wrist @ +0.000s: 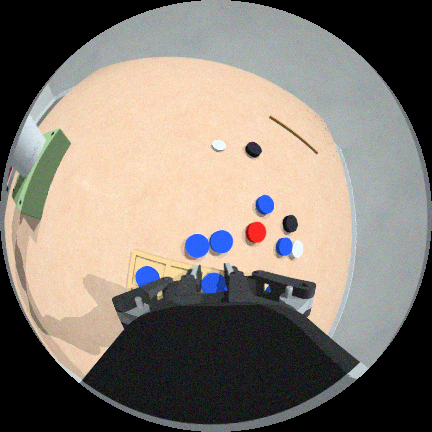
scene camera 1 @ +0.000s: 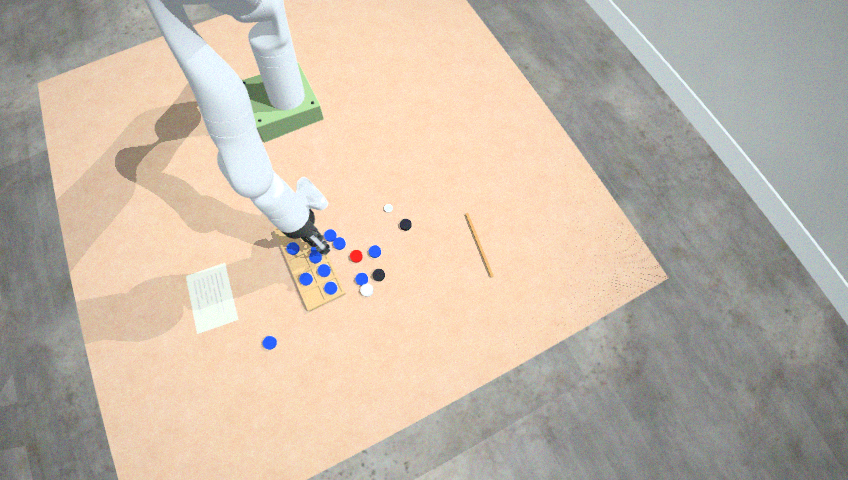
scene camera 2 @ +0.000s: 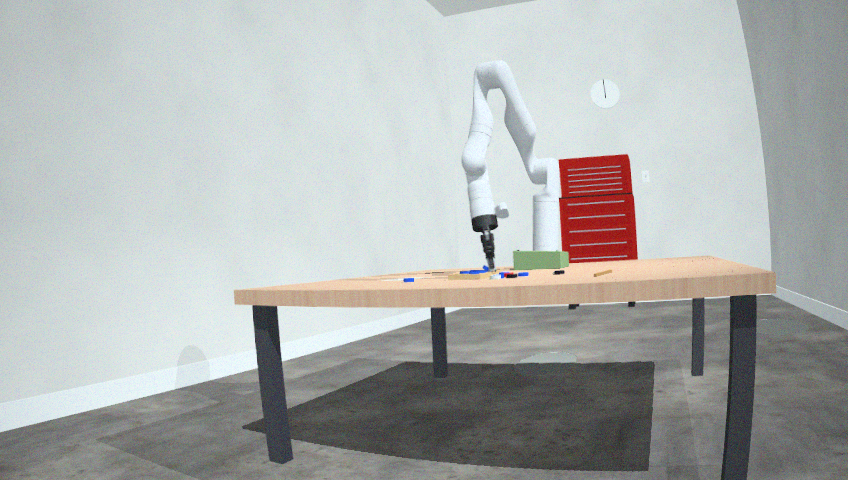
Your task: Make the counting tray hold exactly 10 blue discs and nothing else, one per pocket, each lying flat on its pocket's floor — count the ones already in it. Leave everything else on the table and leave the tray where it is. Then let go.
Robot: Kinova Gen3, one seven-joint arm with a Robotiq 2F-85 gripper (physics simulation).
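Observation:
The wooden counting tray [scene camera 1: 313, 302] [scene camera 2: 467, 276] [wrist: 133, 262] lies on the table, partly hidden by the arm. Blue discs show in its pockets, among them one near the robot-side end [scene camera 1: 292, 248] [wrist: 147, 276], one [scene camera 1: 323, 270] in the middle, one [scene camera 1: 305, 278] and one [scene camera 1: 330, 288] farther along. My gripper [scene camera 1: 324, 250] [scene camera 2: 491, 269] [wrist: 212, 271] is low over the tray's edge, shut on a blue disc [wrist: 213, 283], which looks tilted in the scene camera 2 view. Loose blue discs include a close pair [scene camera 1: 330, 235] [scene camera 1: 339, 243] beside the tray and one [scene camera 1: 269, 342] far off.
A red disc [scene camera 1: 355, 255] [wrist: 256, 232], two black discs [scene camera 1: 405, 224] [scene camera 1: 379, 274], two white discs [scene camera 1: 387, 208] [scene camera 1: 366, 290] and more blue discs [scene camera 1: 374, 251] [scene camera 1: 361, 278] lie nearby. A wooden stick [scene camera 1: 479, 245], a printed sheet [scene camera 1: 211, 298] and the green base [scene camera 1: 291, 121] are farther away.

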